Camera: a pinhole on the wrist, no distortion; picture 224 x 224 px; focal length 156.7 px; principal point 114.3 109.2 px. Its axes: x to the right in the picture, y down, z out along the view. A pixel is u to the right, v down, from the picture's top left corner.
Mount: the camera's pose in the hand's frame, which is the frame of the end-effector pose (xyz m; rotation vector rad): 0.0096 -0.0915 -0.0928 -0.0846 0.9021 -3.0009
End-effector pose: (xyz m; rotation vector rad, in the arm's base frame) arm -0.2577 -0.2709 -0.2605 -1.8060 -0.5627 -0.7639
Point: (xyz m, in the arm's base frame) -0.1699 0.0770 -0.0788
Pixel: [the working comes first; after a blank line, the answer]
In the camera's frame: -0.1682 -0.1501 0.3851

46 48
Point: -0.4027 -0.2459 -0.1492
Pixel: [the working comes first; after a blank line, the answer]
In the camera's frame: 0.0322 0.0437 0.0924

169 183
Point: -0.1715 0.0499 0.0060
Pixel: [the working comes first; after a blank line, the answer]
In the camera's frame: -0.2295 -0.0864 0.3747

18 73
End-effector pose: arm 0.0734 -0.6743 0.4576 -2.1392 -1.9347 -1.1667
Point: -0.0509 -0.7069 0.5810
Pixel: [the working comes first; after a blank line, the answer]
In the camera's frame: -0.0402 0.0016 -0.0847

behind the camera
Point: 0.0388 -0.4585 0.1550
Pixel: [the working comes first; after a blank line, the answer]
In the camera's frame: 0.0099 -0.1176 0.3995

118 63
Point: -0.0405 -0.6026 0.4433
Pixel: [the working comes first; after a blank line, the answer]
In the camera's frame: -0.0446 -0.0205 0.0869

34 72
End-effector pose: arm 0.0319 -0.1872 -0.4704 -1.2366 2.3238 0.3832
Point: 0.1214 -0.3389 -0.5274
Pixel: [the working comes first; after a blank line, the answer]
In the camera's frame: -0.0774 0.0025 0.1231

16 112
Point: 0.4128 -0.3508 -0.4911
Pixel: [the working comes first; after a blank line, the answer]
In the camera's frame: 0.0805 0.1864 0.2893

158 210
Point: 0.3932 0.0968 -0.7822
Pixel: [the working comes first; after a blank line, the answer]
In the camera's frame: 0.2457 -0.2717 0.5091

190 26
